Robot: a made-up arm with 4 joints.
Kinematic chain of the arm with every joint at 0, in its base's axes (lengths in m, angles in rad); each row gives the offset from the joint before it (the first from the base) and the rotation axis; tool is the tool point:
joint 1: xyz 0 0 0.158 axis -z
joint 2: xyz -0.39 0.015 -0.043 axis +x
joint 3: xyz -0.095 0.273 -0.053 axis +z
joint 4: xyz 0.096 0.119 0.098 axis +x
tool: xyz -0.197 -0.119 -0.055
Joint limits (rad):
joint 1: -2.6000..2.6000
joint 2: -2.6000..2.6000
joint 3: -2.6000..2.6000
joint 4: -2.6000..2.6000
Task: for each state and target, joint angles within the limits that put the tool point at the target. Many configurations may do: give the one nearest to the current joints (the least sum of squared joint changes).
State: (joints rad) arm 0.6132 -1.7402 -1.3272 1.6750
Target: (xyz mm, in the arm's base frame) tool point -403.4 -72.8 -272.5
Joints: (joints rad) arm 0.3387 -1.9275 -1.1605 1.6591
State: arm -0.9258 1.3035 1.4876 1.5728
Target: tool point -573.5 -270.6 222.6
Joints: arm -0.6695 1.2045 1.7485 1.3994
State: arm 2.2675 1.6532 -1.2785 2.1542
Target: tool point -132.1 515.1 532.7
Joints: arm 1.9394 2.2387 -0.5989 2.3217
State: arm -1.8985 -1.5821 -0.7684 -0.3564
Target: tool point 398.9 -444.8 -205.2
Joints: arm -2.6000 -1.4960 -0.3548 -1.2015
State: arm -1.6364 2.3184 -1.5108 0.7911
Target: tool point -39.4 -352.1 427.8
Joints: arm -1.2054 2.1550 -2.0064 1.0668
